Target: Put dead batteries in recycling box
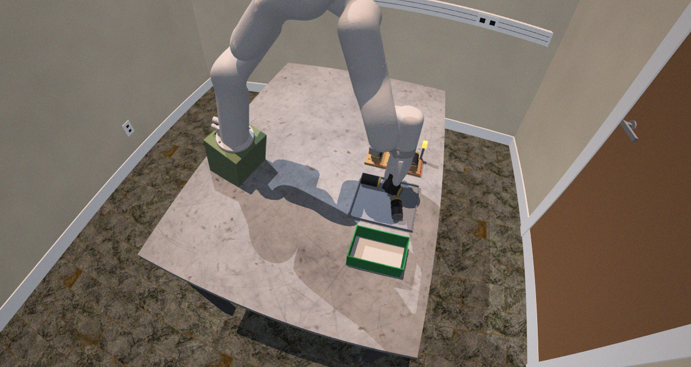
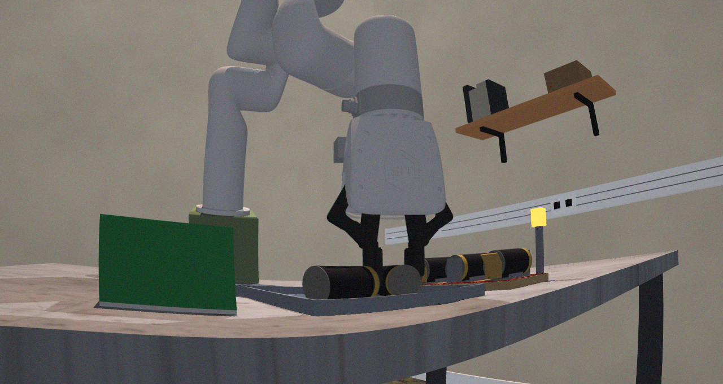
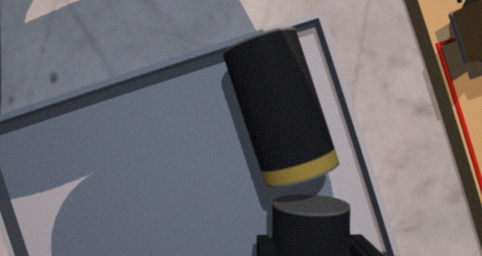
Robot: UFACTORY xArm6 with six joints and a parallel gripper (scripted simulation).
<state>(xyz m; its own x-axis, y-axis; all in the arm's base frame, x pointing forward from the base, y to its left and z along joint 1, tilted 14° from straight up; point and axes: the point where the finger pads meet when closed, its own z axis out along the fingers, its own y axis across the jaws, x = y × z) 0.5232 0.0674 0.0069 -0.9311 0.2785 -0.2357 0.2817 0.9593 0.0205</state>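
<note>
Now: hand 50 mm to the left of the grey tray, 30 mm above it and 10 mm past it. The rest, counted from my hand: green recycling box: 240 mm to the right, 20 mm below, 10 mm ahead.
</note>
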